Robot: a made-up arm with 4 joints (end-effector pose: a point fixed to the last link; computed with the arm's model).
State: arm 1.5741 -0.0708 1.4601 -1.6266
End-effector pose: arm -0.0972 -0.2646 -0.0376 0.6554 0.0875 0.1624 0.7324
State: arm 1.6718 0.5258 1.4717 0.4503
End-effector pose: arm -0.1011 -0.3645 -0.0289 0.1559 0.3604 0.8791 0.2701
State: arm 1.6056 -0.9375 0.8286 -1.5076
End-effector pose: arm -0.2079 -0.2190 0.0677 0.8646 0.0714 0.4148 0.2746
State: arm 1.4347 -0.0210 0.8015 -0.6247
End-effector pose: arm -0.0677 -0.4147 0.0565 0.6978 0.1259 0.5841 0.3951
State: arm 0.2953 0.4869 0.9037 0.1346
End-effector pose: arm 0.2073 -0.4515 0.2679 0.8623 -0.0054 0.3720 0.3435
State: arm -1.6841 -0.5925 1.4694 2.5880
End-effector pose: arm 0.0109 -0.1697 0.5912 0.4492 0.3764 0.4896 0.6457
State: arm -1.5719 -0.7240 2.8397 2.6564
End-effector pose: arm -0.0911 0.0800 0.5105 0.6951 -0.0830 0.6506 0.2945
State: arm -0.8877 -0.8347 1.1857 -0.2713
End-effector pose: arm 0.2583 -0.1756 0.4485 0.6411 0.0649 -0.4552 0.6144
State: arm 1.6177 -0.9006 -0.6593 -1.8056
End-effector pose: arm -0.1596 -0.1719 0.4172 0.4415 -0.3257 0.8314 0.0886
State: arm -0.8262 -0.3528 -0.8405 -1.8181
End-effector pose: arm -0.0725 -0.2439 0.1326 0.8054 -0.3465 -0.0714 -0.4756
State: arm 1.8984 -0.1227 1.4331 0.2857
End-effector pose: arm -0.2513 -0.2693 0.0179 0.2253 0.6106 0.7430 0.1563
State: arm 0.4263 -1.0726 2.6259 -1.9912
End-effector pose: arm 0.2627 0.0638 0.3313 0.4007 -0.0308 -0.8420 0.3599
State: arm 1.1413 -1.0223 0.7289 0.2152
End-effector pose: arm -0.1378 -0.1702 0.0239 0.6048 0.7127 0.3499 -0.0619
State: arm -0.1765 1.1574 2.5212 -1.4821
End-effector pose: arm 0.2676 -0.2919 0.2087 0.1011 -0.3655 0.1424 0.9143
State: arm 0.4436 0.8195 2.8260 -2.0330
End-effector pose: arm 0.0758 -0.1834 0.0243 0.0654 0.0713 -0.2662 0.9591
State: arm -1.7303 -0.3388 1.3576 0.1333
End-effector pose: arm 0.0211 -0.2440 0.6377 0.5827 -0.2829 -0.4857 0.5869
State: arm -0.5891 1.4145 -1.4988 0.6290
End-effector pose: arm -0.1813 -0.4158 0.2264 0.4730 -0.0980 -0.8541 -0.1930
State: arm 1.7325 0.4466 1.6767 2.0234
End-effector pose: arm -0.1448 -0.3076 0.0070 0.2748 -0.3169 -0.8206 0.3882
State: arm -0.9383 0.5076 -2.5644 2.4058
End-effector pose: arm 0.1430 -0.1249 0.2029 0.3535 -0.1699 0.8676 -0.3059
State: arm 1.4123 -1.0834 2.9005 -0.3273
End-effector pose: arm 0.1663 0.1347 0.1091 0.3404 0.6275 -0.1934 0.6730
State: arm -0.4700 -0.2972 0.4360 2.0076
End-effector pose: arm 0.1161 -0.3472 0.2391 0.3296 0.8933 0.1340 0.2747
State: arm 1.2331 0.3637 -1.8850 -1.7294
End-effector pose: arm -0.2246 -0.1301 0.3713 0.1597 -0.8114 0.4407 -0.3490
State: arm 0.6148 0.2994 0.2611 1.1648
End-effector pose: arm 0.0219 -0.4657 0.2450 0.7720 0.5141 0.3541 -0.1196
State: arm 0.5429 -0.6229 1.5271 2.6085
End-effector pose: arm 0.1614 -0.1542 0.0759 0.2595 -0.7272 -0.6344 0.0382
